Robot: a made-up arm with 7 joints. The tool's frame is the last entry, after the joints.
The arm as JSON. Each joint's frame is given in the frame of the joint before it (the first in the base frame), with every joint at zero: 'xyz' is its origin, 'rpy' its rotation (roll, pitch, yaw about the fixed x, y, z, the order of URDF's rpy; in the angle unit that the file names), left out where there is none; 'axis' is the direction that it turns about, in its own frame. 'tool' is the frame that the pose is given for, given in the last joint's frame.
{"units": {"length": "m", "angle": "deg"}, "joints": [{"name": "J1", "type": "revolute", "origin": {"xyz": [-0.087, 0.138, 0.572]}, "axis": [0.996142, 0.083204, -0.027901]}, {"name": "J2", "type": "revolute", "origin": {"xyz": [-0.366, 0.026, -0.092]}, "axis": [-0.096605, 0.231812, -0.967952]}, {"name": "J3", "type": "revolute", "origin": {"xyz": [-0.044, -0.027, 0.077]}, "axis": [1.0, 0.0, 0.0]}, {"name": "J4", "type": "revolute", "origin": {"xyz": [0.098, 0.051, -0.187]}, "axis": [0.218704, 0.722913, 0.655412]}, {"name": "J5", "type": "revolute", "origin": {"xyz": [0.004, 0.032, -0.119]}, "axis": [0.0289, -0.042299, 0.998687]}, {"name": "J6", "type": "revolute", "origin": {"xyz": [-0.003, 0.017, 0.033]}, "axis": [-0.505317, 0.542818, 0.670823]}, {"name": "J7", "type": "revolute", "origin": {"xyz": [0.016, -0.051, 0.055]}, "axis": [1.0, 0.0, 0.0]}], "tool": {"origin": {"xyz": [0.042, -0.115, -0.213], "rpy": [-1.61, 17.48, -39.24]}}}
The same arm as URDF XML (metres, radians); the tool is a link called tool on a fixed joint. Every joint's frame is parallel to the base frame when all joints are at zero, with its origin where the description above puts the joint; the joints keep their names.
<robot name="arm">
<joint name="J1" type="continuous"><parent link="base"/><child link="link1"/><origin xyz="-0.087 0.138 0.572"/><axis xyz="0.996142 0.083204 -0.027901"/></joint>
<joint name="J2" type="continuous"><parent link="link1"/><child link="link2"/><origin xyz="-0.366 0.026 -0.092"/><axis xyz="-0.096596 0.23179 -0.967958"/></joint>
<joint name="J3" type="continuous"><parent link="link2"/><child link="link3"/><origin xyz="-0.044 -0.027 0.077"/><axis xyz="1 0 0"/></joint>
<joint name="J4" type="continuous"><parent link="link3"/><child link="link4"/><origin xyz="0.098 0.051 -0.187"/><axis xyz="0.218704 0.722913 0.655412"/></joint>
<joint name="J5" type="continuous"><parent link="link4"/><child link="link5"/><origin xyz="0.004 0.032 -0.119"/><axis xyz="0.0289 -0.042299 0.998687"/></joint>
<joint name="J6" type="continuous"><parent link="link5"/><child link="link6"/><origin xyz="-0.003 0.017 0.033"/><axis xyz="-0.505317 0.542818 0.670823"/></joint>
<joint name="J7" type="continuous"><parent link="link6"/><child link="link7"/><origin xyz="0.016 -0.051 0.055"/><axis xyz="1 0 0"/></joint>
<joint name="tool_joint" type="fixed"><parent link="link7"/><child link="tool"/><origin xyz="0.042 -0.115 -0.213" rpy="-0.0281 0.3051 -0.6849"/></joint>
<link name="base"/>
<link name="link1"/>
<link name="link2"/>
<link name="link3"/>
<link name="link4"/>
<link name="link5"/>
<link name="link6"/>
<link name="link7"/>
<link name="tool"/>
</robot>

